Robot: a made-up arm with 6 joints. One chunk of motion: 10 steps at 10 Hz.
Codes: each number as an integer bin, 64 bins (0 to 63) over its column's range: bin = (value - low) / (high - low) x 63, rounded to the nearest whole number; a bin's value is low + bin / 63 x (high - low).
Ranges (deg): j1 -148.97..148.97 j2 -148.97..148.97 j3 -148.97..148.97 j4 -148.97..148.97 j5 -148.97..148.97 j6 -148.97..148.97
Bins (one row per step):
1: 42 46 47 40 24 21
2: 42 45 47 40 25 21
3: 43 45 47 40 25 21
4: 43 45 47 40 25 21
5: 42 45 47 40 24 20
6: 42 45 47 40 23 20
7: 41 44 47 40 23 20
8: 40 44 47 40 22 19
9: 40 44 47 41 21 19
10: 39 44 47 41 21 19
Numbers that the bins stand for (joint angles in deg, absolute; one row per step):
1: 49.66 68.57 73.30 40.20 -35.47 -49.66
2: 49.66 63.84 73.30 40.20 -30.74 -49.66
3: 54.39 63.84 73.30 40.20 -30.74 -49.66
4: 54.39 63.84 73.30 40.20 -30.74 -49.66
5: 49.66 63.84 73.30 40.20 -35.47 -54.39
6: 49.66 63.84 73.30 40.20 -40.20 -54.39
7: 44.93 59.12 73.30 40.20 -40.20 -54.39
8: 40.20 59.12 73.30 40.20 -44.93 -59.12
9: 40.20 59.12 73.30 44.93 -49.66 -59.12
10: 35.47 59.12 73.30 44.93 -49.66 -59.12

